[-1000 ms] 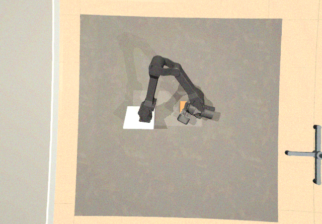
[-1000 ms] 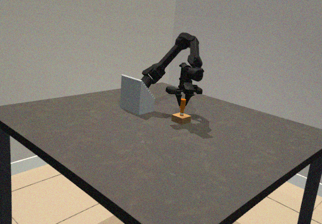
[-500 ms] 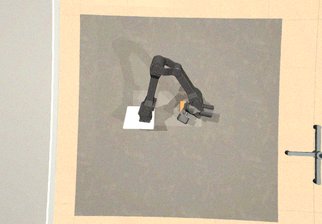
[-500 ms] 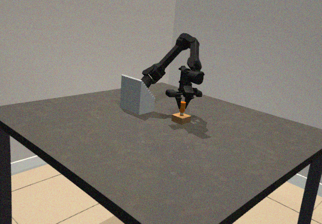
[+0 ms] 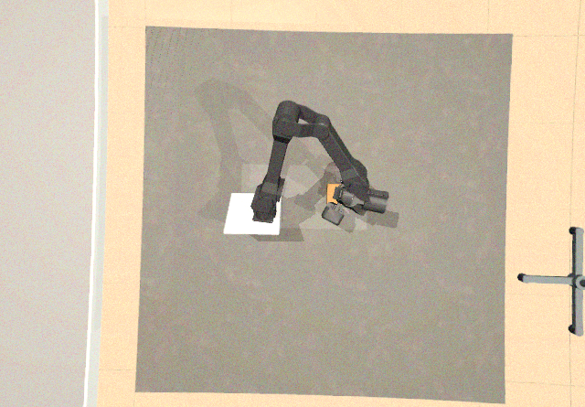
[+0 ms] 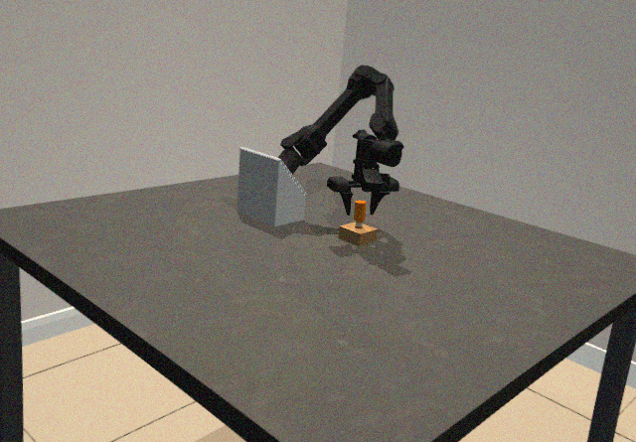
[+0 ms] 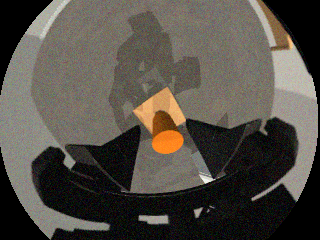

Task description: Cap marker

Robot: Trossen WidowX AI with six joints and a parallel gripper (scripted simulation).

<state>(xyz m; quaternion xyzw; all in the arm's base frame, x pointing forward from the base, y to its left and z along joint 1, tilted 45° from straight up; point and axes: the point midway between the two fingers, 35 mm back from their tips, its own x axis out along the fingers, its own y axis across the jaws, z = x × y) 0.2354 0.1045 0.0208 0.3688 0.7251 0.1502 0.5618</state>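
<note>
Now: the orange cap 10 mm above my gripper tip.
</note>
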